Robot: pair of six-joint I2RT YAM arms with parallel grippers.
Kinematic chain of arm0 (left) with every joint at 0, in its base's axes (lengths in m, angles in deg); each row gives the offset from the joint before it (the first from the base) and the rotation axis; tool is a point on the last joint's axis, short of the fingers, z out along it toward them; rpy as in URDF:
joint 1: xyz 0 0 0.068 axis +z
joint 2: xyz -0.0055 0.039 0.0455 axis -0.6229 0.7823 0
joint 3: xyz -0.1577 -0.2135 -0.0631 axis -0.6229 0.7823 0
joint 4: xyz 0.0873 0.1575 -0.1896 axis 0.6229 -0.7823 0
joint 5: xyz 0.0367 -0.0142 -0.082 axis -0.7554 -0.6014 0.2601
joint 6: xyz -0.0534 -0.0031 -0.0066 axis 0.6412 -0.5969 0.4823
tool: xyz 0 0 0 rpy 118.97 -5.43 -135.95
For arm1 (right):
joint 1: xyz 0 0 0.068 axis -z
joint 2: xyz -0.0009 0.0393 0.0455 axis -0.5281 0.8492 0
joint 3: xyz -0.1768 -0.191 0.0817 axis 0.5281 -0.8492 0
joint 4: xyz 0.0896 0.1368 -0.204 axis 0.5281 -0.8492 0
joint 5: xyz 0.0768 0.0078 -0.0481 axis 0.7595 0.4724 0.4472
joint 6: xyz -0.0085 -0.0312 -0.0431 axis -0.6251 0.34 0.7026
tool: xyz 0 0 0 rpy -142.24 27.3 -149.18
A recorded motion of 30 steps. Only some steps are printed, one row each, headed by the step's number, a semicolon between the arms.
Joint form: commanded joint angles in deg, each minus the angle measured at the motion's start. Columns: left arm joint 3, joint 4, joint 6, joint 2, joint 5, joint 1; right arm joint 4, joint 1, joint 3, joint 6, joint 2, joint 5.
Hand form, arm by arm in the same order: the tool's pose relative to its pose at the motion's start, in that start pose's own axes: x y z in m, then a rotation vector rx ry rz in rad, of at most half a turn. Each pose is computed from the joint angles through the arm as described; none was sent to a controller.
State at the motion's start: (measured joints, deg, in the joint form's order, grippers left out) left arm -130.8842 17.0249 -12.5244 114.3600 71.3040 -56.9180; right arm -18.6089 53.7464 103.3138 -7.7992 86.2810 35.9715
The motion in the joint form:
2: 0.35 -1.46 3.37 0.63 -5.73 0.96; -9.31 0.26 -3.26 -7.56 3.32 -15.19
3: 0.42 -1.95 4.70 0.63 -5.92 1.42; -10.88 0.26 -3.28 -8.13 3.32 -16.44
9: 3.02 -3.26 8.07 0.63 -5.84 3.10; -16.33 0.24 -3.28 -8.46 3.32 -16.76
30: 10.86 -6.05 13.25 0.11 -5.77 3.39; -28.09 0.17 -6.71 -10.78 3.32 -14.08
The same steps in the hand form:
2: 0.0057 0.0093 0.0028 -0.1051 0.0394 -0.0808; 0.0422 -0.0168 0.0168 0.3190 0.2095 0.0870
3: 0.0071 0.0119 0.0024 -0.1113 0.0467 -0.1130; 0.0450 -0.0180 0.0158 0.3468 0.2294 0.0885
9: 0.0242 0.0208 0.0068 -0.1209 0.1066 -0.2098; 0.0544 -0.0197 0.0122 0.3724 0.3188 0.0745
30: 0.0724 0.0209 0.0187 -0.1360 0.2755 -0.3306; 0.0932 -0.0241 0.0032 0.3930 0.5790 0.0755

